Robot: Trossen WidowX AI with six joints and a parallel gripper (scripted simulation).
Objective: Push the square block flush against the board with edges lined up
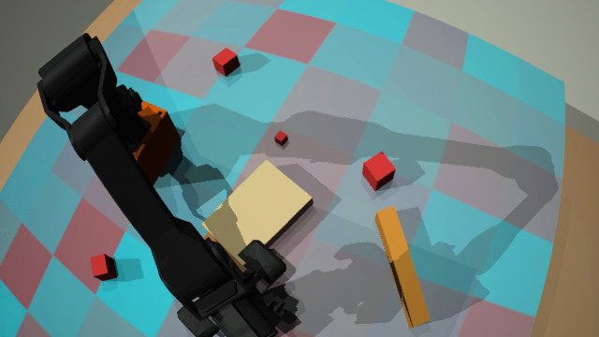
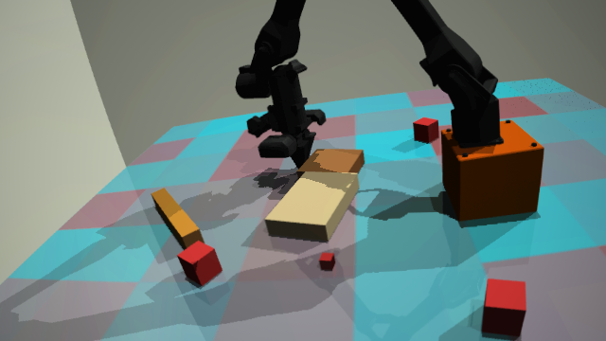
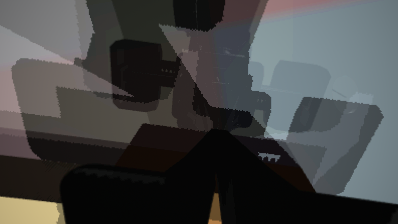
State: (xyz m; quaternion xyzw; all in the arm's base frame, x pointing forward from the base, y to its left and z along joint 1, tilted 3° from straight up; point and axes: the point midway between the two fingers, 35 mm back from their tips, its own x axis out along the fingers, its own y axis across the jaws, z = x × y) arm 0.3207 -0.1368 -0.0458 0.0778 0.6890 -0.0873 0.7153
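Now: the brown square block 6 cm behind my gripper tip, 1 cm to the left of it and 1 cm above it. From my gripper tip the other things lie so: board (15 cm to the left, 5 cm behind, 1 cm above); then long orange bar (21 cm ahead, 17 cm to the left, 1 cm above).
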